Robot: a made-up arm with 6 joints. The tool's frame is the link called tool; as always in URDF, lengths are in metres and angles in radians. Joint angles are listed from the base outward.
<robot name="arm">
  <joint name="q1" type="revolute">
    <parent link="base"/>
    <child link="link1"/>
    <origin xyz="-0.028 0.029 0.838"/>
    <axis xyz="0 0 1"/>
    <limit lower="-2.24" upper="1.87"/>
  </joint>
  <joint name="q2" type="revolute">
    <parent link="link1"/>
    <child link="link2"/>
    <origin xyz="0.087 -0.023 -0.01"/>
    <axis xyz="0 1 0"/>
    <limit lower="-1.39" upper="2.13"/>
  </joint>
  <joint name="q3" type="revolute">
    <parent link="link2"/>
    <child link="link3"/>
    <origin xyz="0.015 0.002 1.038"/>
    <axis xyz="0 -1 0"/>
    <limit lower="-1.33" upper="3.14"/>
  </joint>
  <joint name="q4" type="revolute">
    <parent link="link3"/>
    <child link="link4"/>
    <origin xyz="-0.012 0 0.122"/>
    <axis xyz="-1 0 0"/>
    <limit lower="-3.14" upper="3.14"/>
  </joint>
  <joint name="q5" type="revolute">
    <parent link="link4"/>
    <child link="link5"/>
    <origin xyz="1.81 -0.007 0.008"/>
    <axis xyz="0 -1 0"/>
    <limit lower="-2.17" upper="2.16"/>
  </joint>
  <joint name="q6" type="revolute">
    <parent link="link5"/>
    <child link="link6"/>
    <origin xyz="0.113 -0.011 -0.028"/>
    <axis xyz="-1 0 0"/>
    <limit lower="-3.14" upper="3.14"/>
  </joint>
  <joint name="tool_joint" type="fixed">
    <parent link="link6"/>
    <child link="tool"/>
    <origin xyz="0.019 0.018 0.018" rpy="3.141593 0 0"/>
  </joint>
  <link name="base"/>
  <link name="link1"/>
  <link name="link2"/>
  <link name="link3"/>
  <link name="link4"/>
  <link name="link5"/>
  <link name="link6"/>
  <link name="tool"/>
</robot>
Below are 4 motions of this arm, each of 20 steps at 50 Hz.
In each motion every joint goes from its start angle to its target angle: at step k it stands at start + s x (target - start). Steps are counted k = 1, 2, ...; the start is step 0. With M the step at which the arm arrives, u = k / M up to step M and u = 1 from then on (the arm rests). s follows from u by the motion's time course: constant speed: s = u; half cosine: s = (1 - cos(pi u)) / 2; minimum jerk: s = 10 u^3 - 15 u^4 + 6 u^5.
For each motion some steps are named. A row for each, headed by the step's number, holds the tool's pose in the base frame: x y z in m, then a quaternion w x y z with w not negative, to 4 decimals.
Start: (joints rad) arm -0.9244 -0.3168 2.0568 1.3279 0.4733 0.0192
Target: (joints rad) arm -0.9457 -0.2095 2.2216 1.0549 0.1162 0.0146
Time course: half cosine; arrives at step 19
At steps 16, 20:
16: -1.0092 1.3733 3.0112 0.5628 0.0020 -0.5298 0.6344
20: -1.0077 1.3704 3.0082 0.5564 0.0113 -0.5303 0.6396

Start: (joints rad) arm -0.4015 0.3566 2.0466 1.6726 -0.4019 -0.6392
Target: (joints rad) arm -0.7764 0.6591 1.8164 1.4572 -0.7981 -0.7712
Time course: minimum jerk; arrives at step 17
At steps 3, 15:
3: 0.0812 -0.0933 3.6855 0.2953 0.5227 -0.6022 0.5263
15: 0.8692 -0.9970 3.4284 0.1912 0.5849 -0.7352 0.2843

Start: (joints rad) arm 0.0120 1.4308 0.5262 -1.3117 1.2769 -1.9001
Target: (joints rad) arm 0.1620 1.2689 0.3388 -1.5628 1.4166 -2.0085
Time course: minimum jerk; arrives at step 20
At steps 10, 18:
10: 2.2799 0.0717 -0.3641 0.7907 -0.1881 0.1925 -0.5499
18: 2.2150 0.2337 -0.3032 0.7773 -0.1564 0.1923 -0.5782

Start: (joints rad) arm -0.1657 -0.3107 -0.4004 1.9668 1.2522 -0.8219
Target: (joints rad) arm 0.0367 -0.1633 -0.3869 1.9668 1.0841 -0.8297
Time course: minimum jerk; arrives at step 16
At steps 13, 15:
13: 1.7315 0.1770 1.5423 0.4019 0.7179 0.5682 0.0161
15: 1.7360 0.1934 1.5320 0.4015 0.7170 0.5697 0.0149

